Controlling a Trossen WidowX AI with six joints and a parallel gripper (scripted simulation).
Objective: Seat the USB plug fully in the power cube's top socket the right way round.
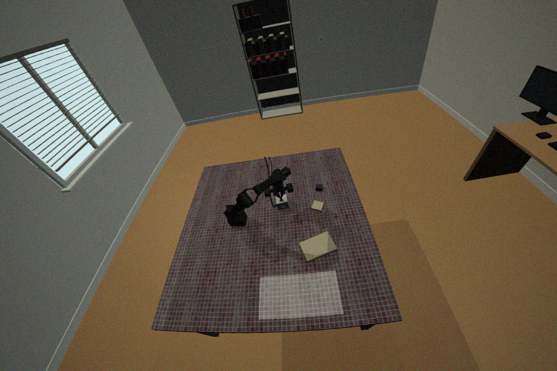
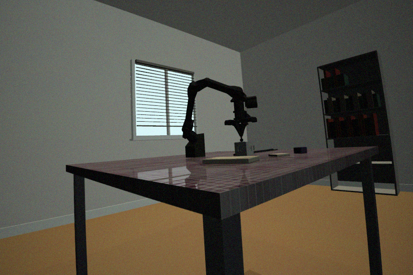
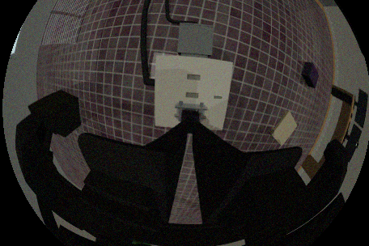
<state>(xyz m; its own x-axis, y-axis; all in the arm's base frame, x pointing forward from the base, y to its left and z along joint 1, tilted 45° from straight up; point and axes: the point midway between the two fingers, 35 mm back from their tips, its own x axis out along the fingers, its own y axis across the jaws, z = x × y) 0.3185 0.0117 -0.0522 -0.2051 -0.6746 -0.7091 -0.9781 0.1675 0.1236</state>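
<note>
My gripper tip is 4 cm above the USB socket. From my gripper tip the other things lie so: small cream pad (24 cm ahead, 6 cm to the right, 10 cm below); then dark USB plug (1 cm below); then small purple block (29 cm ahead, 9 cm to the left, 9 cm below).
</note>
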